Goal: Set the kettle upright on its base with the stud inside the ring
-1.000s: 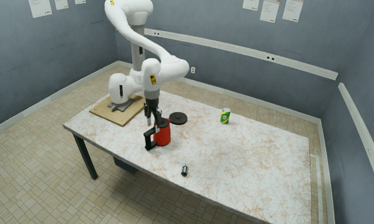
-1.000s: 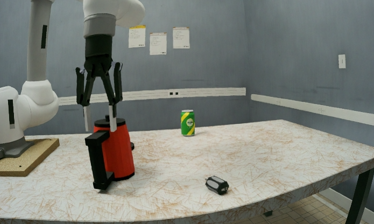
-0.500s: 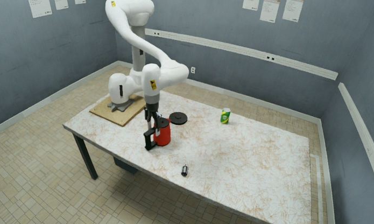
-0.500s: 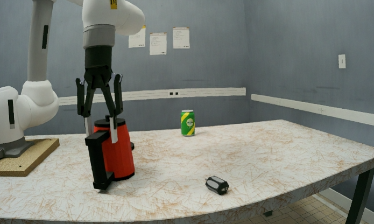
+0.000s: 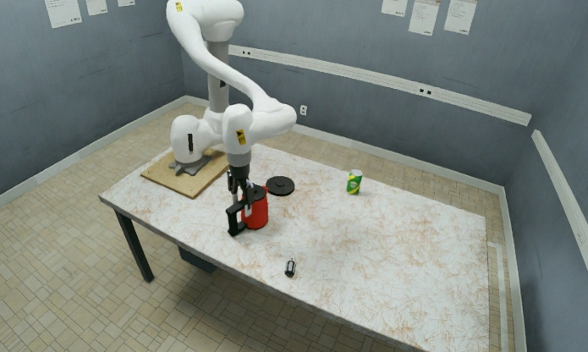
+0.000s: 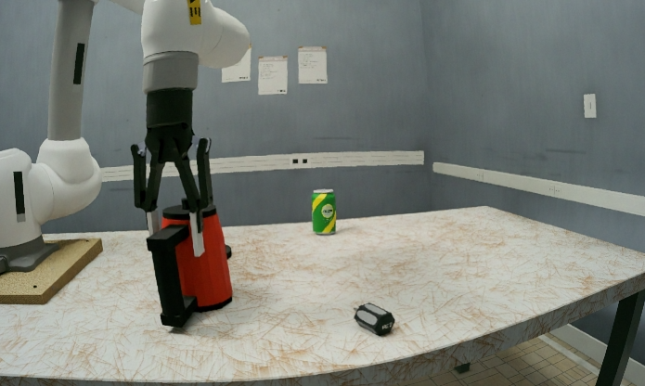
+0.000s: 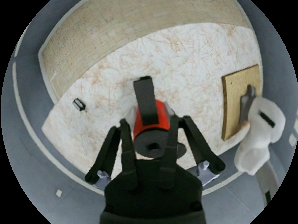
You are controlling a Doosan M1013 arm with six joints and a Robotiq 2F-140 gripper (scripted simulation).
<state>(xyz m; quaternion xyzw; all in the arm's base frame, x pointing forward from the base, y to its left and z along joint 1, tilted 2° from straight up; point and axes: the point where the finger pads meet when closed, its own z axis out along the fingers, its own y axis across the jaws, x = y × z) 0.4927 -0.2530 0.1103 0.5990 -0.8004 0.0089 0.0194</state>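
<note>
Now: the red kettle 50 mm below my hand, 30 mm to the left of it and 10 mm ahead of it. From my hand the other things lie so: yellow can: 480 mm to the left, 360 mm ahead, 70 mm below; then small black object: 270 mm ahead, 120 mm below, 100 mm to the right; then kettle base: 340 mm to the left, 120 mm below, 20 mm ahead.
</note>
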